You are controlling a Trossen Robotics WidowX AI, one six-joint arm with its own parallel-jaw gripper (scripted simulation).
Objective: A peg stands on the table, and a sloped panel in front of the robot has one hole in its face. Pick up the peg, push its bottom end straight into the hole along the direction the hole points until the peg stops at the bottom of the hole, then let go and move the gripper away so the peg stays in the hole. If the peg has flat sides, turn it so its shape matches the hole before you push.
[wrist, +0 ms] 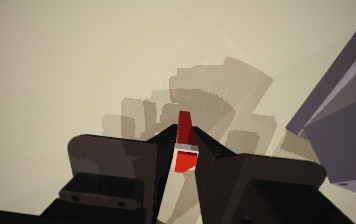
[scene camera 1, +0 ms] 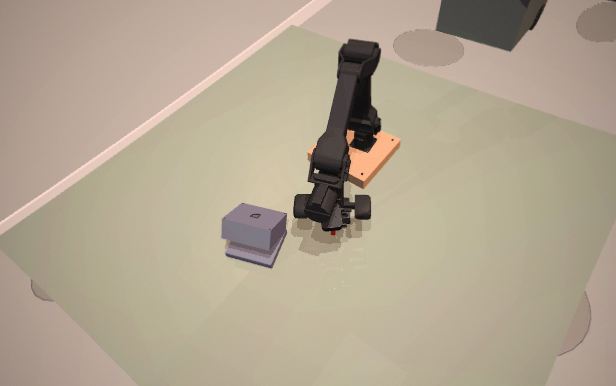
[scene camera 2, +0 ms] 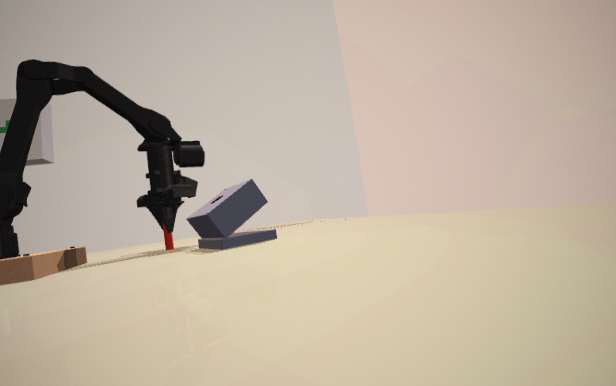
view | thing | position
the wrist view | my gripper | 184, 129
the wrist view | red peg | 185, 155
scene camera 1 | my gripper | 333, 225
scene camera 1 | grey sloped panel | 238, 226
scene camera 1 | grey base plate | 266, 258
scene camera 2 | my gripper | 168, 232
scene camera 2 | grey sloped panel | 239, 202
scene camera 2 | grey base plate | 240, 239
